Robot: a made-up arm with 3 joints. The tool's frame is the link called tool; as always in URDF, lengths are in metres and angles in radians.
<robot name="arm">
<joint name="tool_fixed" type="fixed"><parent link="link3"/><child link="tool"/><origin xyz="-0.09 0.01 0" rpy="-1.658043 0.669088 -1.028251"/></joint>
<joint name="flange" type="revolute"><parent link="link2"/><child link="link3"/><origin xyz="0.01 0 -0.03"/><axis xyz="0 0 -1"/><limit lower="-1.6" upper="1.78"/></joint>
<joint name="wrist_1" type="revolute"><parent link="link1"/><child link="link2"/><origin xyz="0.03 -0.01 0.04"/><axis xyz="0 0 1"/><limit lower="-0.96" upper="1.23"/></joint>
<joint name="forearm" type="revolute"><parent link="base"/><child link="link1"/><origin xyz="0.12 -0.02 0.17"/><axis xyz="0 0 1"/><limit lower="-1.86" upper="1.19"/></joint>
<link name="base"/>
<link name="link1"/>
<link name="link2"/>
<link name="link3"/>
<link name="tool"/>
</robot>
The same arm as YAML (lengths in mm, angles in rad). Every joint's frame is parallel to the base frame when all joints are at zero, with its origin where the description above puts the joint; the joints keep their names.
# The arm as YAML. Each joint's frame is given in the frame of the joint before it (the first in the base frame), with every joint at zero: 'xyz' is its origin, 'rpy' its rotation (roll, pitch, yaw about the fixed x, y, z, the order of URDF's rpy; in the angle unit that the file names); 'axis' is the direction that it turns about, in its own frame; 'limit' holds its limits. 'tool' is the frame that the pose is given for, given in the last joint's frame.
units:
  length: mm
  angle: rad
joints:
  - name: forearm
    type: revolute
    origin:
      xyz: [120.0, -20.0, 170.0]
      rpy: [0.0, 0.0, 0.0]
    axis: "+z"
    limit:
      lower: -1.86
      upper: 1.19
  - name: wrist_1
    type: revolute
    origin:
      xyz: [30.0, -10.0, 40.0]
      rpy: [0.0, 0.0, 0.0]
    axis: "+z"
    limit:
      lower: -0.96
      upper: 1.23
  - name: flange
    type: revolute
    origin:
      xyz: [10.0, 0.0, -30.0]
      rpy: [0.0, 0.0, 0.0]
    axis: "-z"
    limit:
      lower: -1.6
      upper: 1.78
tool:
  origin:
    xyz: [-90.0, 10.0, 0.0]
    rpy: [-1.658, 0.6691, -1.0283]

